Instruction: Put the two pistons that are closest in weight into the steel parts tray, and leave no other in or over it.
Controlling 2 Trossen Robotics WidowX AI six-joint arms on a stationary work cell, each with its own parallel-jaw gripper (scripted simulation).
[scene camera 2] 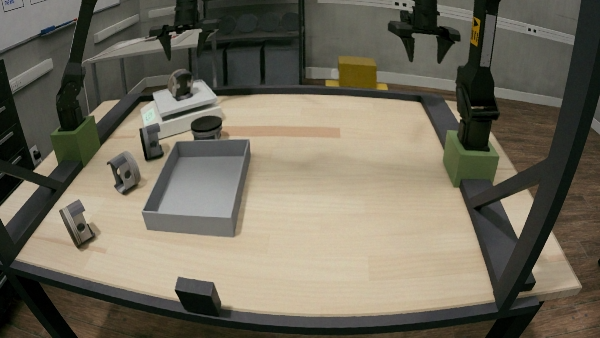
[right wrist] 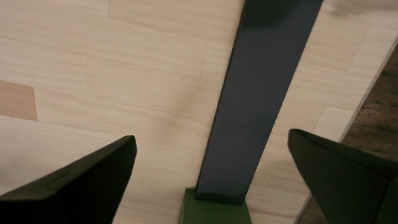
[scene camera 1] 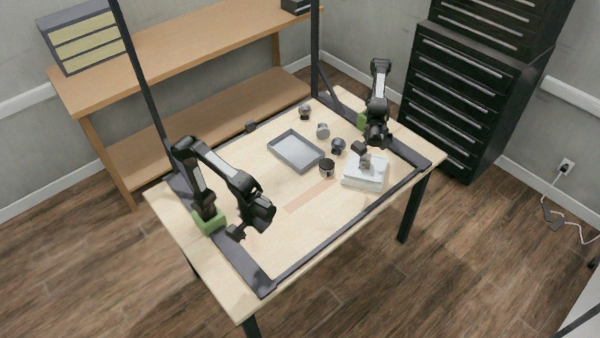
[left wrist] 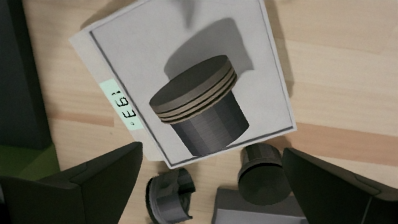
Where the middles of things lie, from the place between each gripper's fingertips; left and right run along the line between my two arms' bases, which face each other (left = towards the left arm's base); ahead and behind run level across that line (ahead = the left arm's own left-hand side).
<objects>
My left gripper is now 1 cm to the right of the grey pan (scene camera 2: pixel 165 101) and 15 cm above it. Round my left hand: white scale (scene camera 2: pixel 179 122): 1 cm behind, 2 cm to the left, 16 cm below; then steel parts tray (scene camera 2: pixel 199 178): 31 cm behind, 14 cm to the right, 19 cm below.
My right hand is 45 cm to the right of the steel parts tray, 34 cm past it and 19 cm above it. Also, from my right hand: white scale 61 cm to the left, 16 cm below, 3 cm behind; grey pan 60 cm to the left, 14 cm below, 3 cm behind.
</objects>
